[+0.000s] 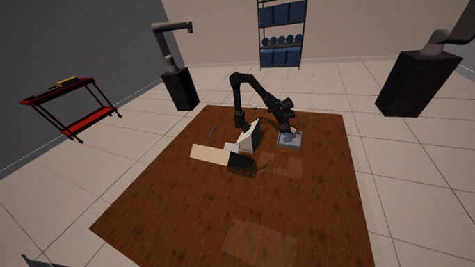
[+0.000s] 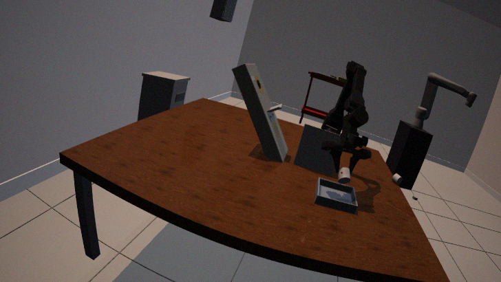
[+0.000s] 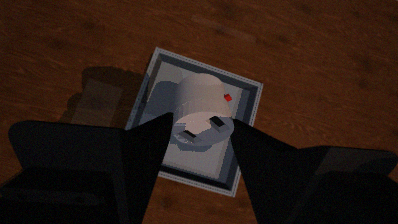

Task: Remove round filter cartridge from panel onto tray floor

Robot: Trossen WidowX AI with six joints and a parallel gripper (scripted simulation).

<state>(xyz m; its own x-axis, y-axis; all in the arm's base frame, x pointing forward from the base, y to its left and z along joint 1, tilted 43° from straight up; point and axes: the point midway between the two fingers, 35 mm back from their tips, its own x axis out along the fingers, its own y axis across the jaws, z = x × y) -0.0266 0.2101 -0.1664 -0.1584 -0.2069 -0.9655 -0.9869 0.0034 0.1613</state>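
Now: the grey tray 9 cm below my gripper tip. Round my gripper tip: round cartridge right at my gripper tip; service panel 35 cm ahead, 32 cm to the right, 9 cm above.
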